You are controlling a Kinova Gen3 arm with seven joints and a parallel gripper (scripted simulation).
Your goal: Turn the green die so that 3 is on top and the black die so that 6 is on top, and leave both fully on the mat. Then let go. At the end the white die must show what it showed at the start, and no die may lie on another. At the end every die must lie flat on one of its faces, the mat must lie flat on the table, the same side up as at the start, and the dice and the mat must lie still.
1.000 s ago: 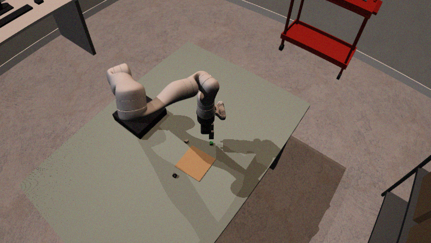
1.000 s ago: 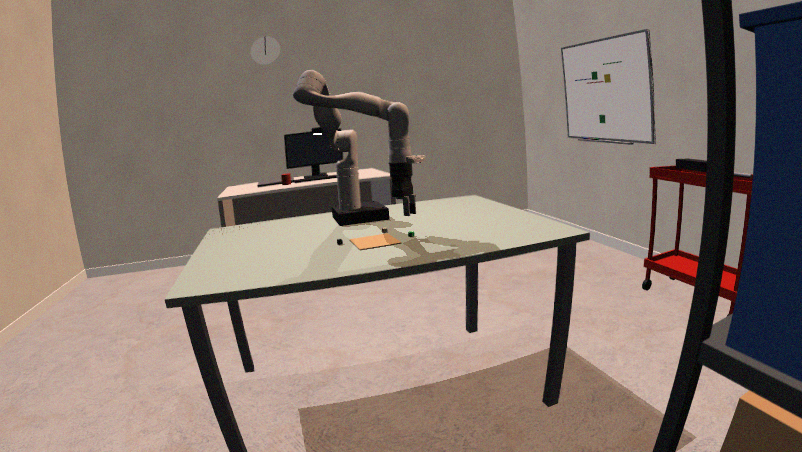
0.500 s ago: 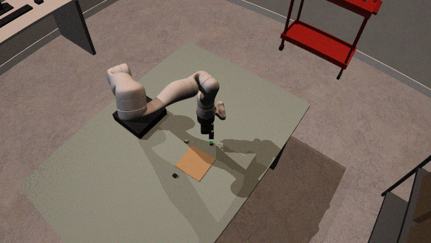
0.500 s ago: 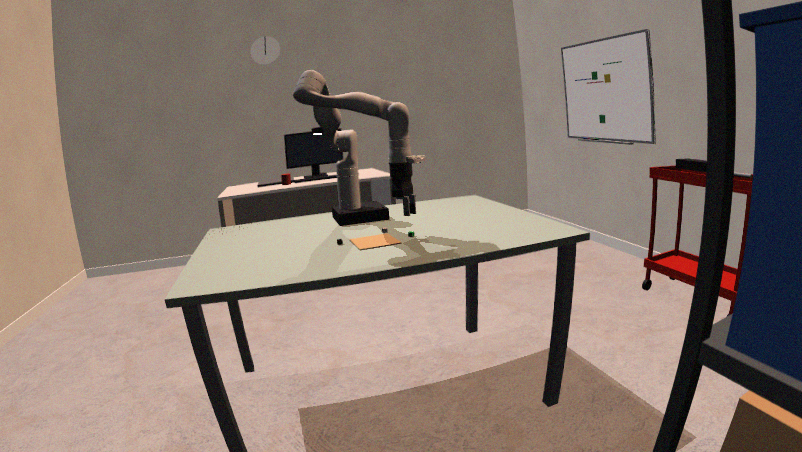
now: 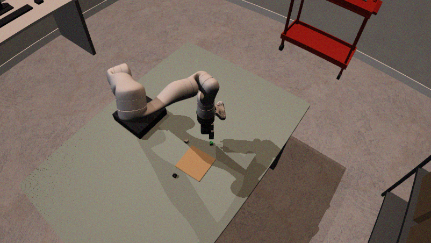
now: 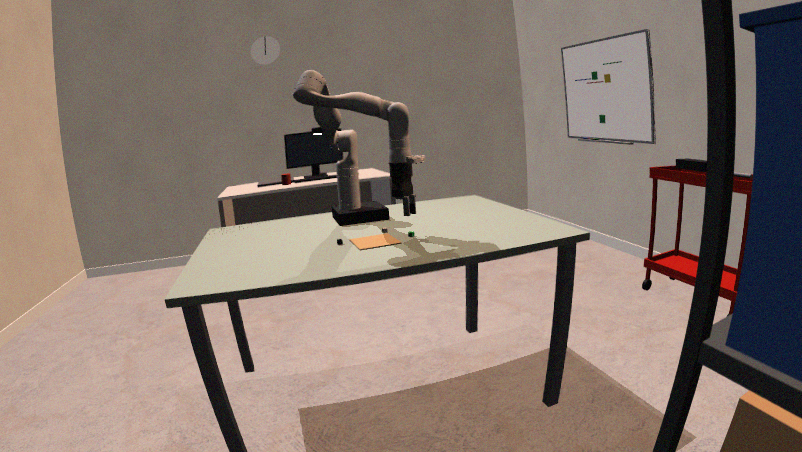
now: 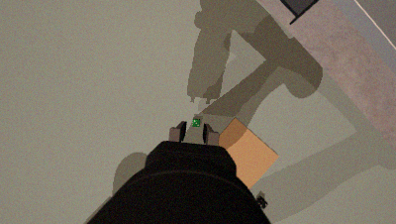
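My hand is 80 mm above the green die. The rest, counted from my hand: white die 110 mm behind, 80 mm below, 60 mm to the right; then black die 240 mm to the right, 80 mm below, 40 mm behind; then orange mat 130 mm to the right, 90 mm below.
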